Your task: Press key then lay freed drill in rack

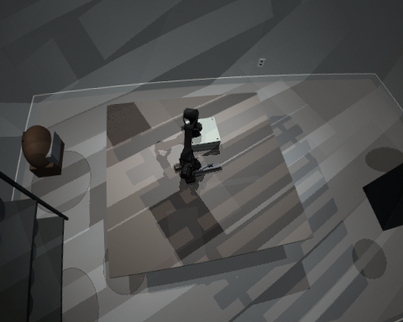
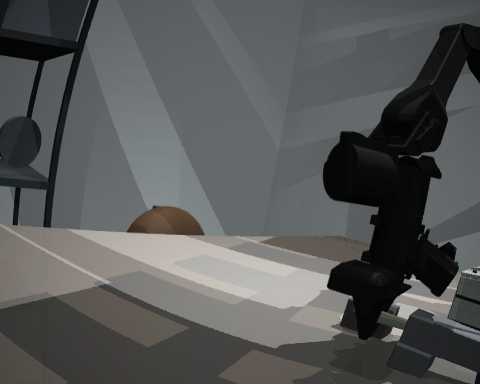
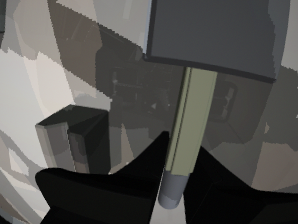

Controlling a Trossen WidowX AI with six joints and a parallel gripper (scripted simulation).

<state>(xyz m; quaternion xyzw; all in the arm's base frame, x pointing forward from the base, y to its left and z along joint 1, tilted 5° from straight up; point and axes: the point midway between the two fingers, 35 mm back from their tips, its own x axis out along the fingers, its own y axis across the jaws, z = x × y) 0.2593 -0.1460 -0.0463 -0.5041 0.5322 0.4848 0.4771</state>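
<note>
Now: gripper tip 8 cm past the dark block and 3 cm to the left of it. Round my gripper tip: long dark fixture 14 cm to the left, 2 cm above; blue key 16 cm to the left, 4 cm above; drill 4 cm to the left, 3 cm above.
</note>
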